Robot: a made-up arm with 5 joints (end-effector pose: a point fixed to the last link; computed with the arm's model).
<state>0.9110 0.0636 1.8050 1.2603 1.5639</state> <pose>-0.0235 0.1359 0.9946 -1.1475 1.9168 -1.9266</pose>
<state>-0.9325 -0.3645 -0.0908 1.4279 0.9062</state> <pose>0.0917 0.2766 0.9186 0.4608 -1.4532 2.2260</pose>
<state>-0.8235 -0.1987 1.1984 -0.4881 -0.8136</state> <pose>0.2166 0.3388 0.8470 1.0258 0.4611 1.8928</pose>
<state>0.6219 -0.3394 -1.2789 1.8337 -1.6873</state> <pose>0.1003 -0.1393 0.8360 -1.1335 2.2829 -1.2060</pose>
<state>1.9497 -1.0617 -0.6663 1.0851 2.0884</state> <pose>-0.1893 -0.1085 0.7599 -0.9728 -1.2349 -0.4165</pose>
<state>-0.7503 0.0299 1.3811 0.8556 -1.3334</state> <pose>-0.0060 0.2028 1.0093 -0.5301 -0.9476 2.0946</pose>
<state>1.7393 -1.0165 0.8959 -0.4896 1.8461</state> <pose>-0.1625 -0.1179 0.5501 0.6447 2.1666 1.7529</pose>
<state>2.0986 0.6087 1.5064 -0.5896 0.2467</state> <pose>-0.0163 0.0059 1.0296 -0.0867 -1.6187 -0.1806</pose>
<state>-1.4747 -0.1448 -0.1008 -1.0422 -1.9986</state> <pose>0.2735 0.2569 0.7603 0.3166 1.1688 1.7244</pose>
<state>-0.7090 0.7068 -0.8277 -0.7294 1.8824</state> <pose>0.0563 -0.1812 0.7559 -0.5164 1.8977 1.1528</pose>
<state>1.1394 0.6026 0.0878 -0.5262 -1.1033</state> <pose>-0.2069 -0.0207 0.9859 -0.0396 -1.0005 -0.5968</pose>
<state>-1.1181 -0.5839 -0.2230 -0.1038 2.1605</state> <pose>0.2994 0.1480 0.8283 1.8204 -2.3454 0.0087</pose>
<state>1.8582 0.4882 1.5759 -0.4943 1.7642</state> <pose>-0.0080 -0.0219 0.9721 0.3327 -3.0973 0.0880</pose>
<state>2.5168 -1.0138 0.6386 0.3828 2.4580</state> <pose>-0.3038 0.0260 0.6692 1.8568 2.0939 0.3677</pose>
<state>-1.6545 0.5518 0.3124 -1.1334 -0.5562</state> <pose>0.2206 0.2697 0.9145 1.9956 0.3479 1.6255</pose>
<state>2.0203 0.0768 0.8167 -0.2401 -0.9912</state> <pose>-0.1687 -0.0650 0.9683 -0.0380 -0.5333 -0.9653</pose>
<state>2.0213 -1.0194 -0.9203 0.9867 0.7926</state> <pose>-0.2093 -0.1185 0.7804 -0.7273 0.1990 -1.1625</pose>
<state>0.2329 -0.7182 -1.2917 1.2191 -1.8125</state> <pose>0.2041 -0.1073 0.8318 -1.1525 1.9559 -1.1306</pose>
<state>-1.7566 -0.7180 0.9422 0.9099 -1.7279</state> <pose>-0.0916 0.3765 0.8233 -1.1510 -0.3272 2.7206</pose>
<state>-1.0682 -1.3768 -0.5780 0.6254 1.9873</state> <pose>0.2748 0.2732 0.6961 1.2722 -1.3120 1.4313</pose>
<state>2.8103 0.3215 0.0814 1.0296 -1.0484</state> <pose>-0.0371 0.1153 1.0456 -0.9395 1.1757 -2.2299</pose>
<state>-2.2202 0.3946 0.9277 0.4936 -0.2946</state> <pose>0.0131 0.1191 1.0725 -1.4400 0.7106 -2.0476</pose>
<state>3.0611 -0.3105 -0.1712 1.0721 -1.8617</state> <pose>-0.2341 0.1615 0.9169 -1.1333 -1.6607 2.2954</pose>
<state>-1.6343 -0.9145 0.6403 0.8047 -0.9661</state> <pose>-0.0266 0.4346 0.7617 -0.3813 0.1083 2.6745</pose>
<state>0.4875 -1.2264 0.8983 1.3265 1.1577</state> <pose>0.2507 0.0128 0.7525 1.1101 -1.5737 0.7480</pose>
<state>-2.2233 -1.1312 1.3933 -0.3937 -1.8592</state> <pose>-0.2038 0.2835 0.5359 0.8445 -1.4345 -1.6399</pose>
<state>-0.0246 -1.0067 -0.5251 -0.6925 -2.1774</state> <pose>0.1464 -0.1756 0.6976 0.5529 1.5321 -0.3086</pose>
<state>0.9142 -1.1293 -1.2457 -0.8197 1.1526</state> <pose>-0.1413 -0.0311 0.8778 -1.7748 -1.3718 -0.9737</pose>
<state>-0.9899 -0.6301 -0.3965 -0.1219 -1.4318</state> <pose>0.3400 0.1492 0.8277 -0.2717 0.6038 0.7477</pose>
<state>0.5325 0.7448 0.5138 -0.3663 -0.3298</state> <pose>-0.0893 -0.0389 1.0521 0.2033 -1.6186 0.4428</pose>
